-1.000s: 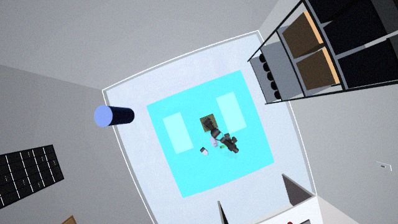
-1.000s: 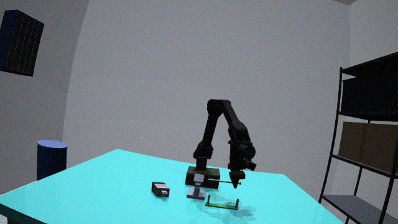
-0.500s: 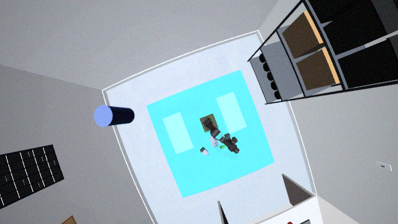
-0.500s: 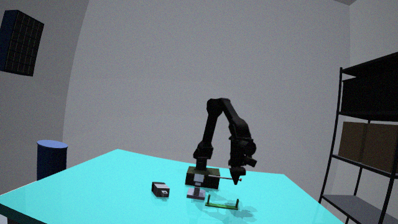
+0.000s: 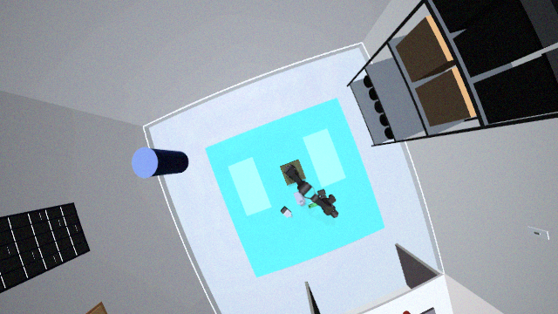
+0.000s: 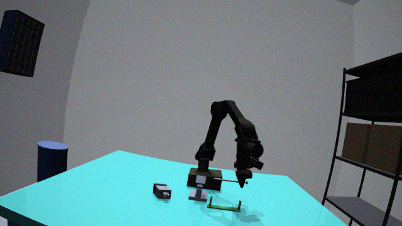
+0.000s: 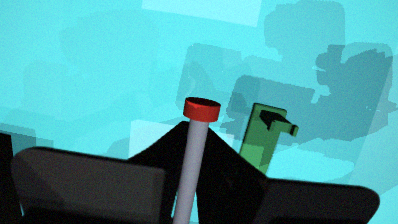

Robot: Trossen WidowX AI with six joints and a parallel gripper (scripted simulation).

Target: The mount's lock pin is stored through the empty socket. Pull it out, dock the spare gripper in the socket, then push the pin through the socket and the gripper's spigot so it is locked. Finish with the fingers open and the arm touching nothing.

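My gripper tip is 70 mm short of the green stand, 60 mm to the left of it and 60 mm above it. The rest, counted from my gripper tip: grey mount: 10 mm behind, 180 mm to the right, 30 mm below; then spare gripper: 70 mm ahead, 320 mm to the right, 70 mm below.
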